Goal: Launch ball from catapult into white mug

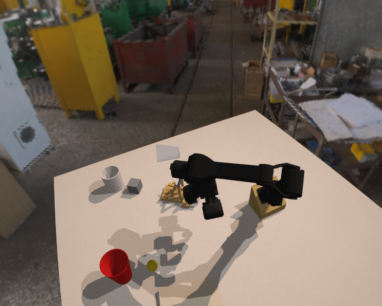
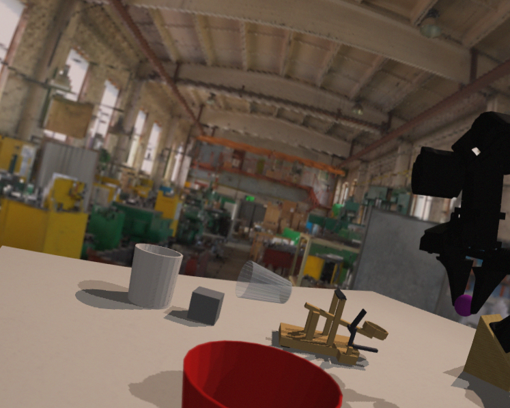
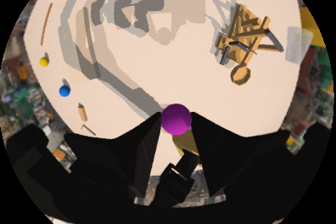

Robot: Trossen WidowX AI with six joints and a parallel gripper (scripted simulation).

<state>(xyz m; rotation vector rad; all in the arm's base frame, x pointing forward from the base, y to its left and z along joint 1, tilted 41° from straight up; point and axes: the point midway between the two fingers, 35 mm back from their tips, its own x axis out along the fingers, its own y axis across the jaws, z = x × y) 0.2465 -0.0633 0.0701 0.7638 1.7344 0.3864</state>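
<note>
The wooden catapult is 40 mm ahead of my gripper tip, 180 mm to the right of it and 90 mm below it. Also, from my gripper tip: purple ball: 10 mm above; then red cup: 380 mm ahead, 50 mm to the left, 110 mm below; then beige slab: 190 mm ahead, 230 mm to the left, 130 mm below.
</note>
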